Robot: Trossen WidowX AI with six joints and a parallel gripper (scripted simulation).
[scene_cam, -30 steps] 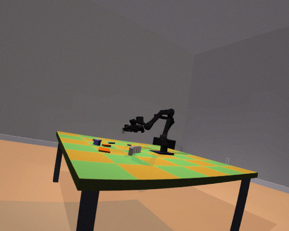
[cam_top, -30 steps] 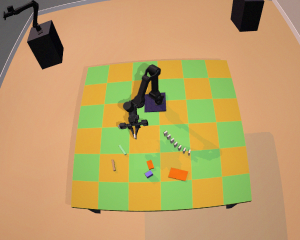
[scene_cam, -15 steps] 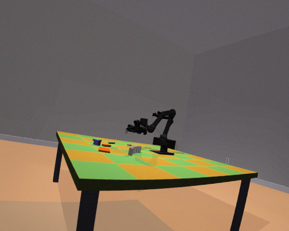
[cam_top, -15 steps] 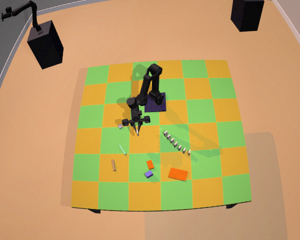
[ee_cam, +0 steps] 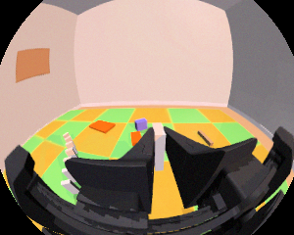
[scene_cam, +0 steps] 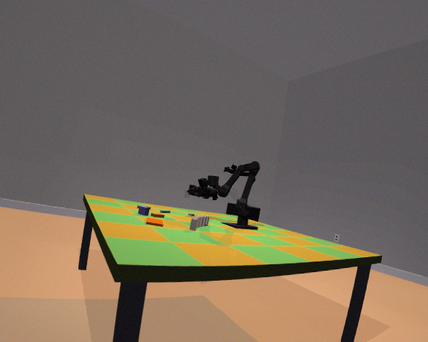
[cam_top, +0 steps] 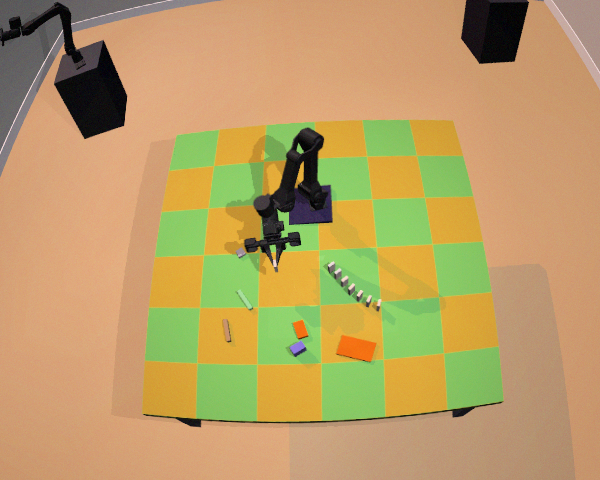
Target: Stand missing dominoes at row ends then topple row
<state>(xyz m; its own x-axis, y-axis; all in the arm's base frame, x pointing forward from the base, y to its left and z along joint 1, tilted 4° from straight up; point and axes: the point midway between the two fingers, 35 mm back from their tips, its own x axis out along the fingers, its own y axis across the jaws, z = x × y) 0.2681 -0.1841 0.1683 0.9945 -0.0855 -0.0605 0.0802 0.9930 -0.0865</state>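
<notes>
The green bar is 150 mm below my gripper tip, 140 mm to the right of it and 30 mm ahead of it. The rest, counted from my gripper tip: grey block (160 mm behind, 150 mm below, 120 mm to the right); purple block (260 mm ahead, 140 mm below, 10 mm to the left); orange block (180 mm ahead, 150 mm below, 30 mm to the left).
</notes>
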